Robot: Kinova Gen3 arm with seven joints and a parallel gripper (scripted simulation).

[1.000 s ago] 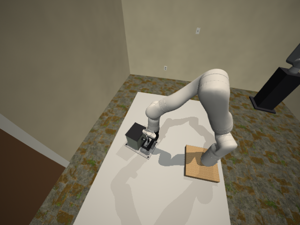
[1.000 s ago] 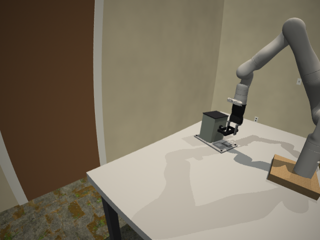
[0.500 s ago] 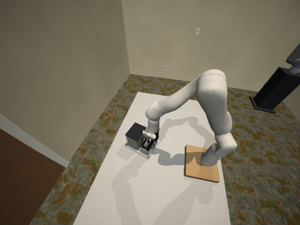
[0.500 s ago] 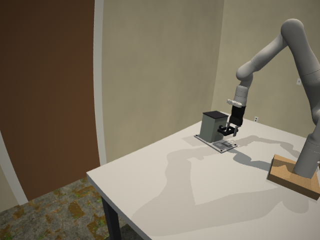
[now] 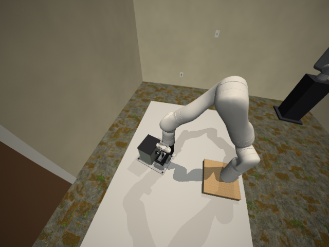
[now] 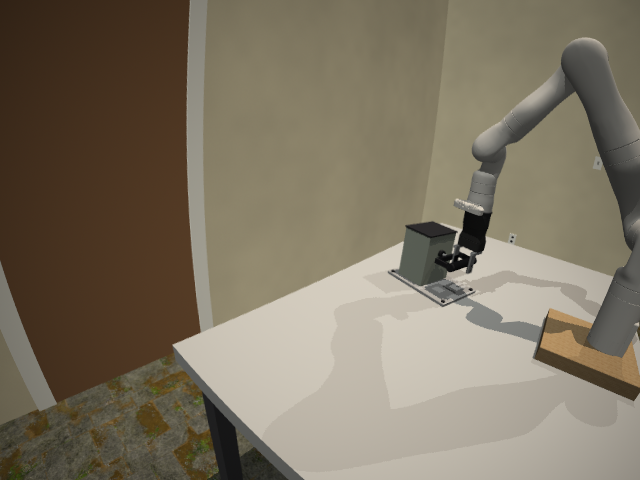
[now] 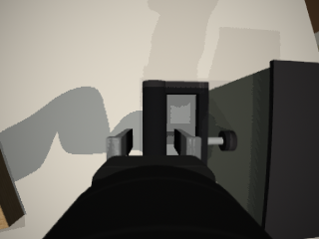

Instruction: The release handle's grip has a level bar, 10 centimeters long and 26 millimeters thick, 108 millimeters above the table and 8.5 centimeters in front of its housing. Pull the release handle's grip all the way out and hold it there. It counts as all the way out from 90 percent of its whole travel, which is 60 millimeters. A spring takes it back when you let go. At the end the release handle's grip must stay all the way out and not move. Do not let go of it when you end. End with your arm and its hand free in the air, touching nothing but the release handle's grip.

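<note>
Now: the metal base plate 10 cm below my hand, 9 cm ahead of it and 2 cm to the right of it.
</note>
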